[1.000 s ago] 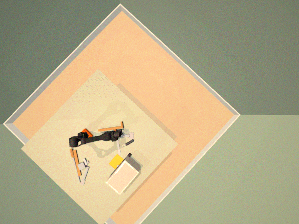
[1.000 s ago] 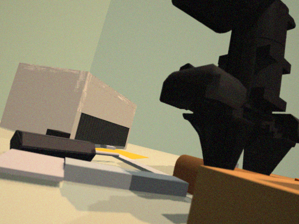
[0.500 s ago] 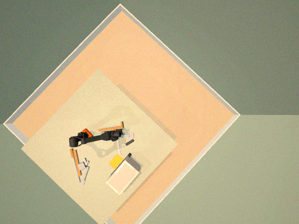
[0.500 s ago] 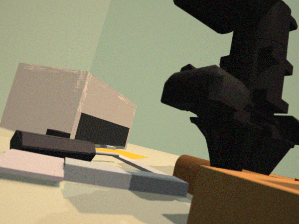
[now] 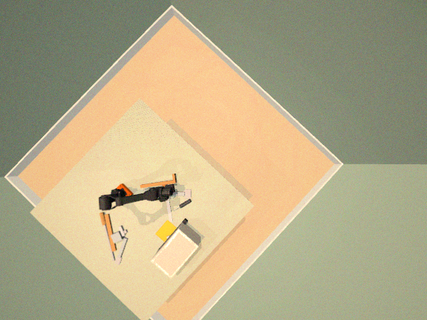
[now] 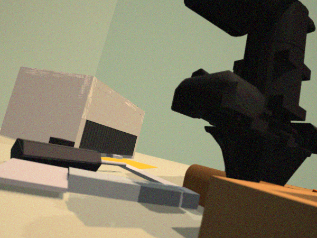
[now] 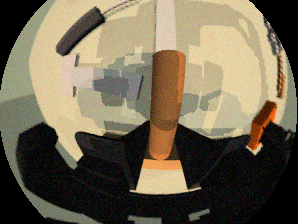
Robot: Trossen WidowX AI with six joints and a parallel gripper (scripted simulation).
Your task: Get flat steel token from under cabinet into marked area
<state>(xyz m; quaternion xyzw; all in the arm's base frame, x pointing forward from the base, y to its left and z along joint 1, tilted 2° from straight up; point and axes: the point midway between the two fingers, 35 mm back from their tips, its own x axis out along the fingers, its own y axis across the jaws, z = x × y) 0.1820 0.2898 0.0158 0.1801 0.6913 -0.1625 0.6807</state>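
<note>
The dark screwdriver is 190 mm ahead of my gripper tip and 10 mm to the left of it. From my gripper tip the other things lie so: token: 330 mm ahead, 220 mm to the right; then orange stick: 570 mm to the right, 10 mm ahead.
</note>
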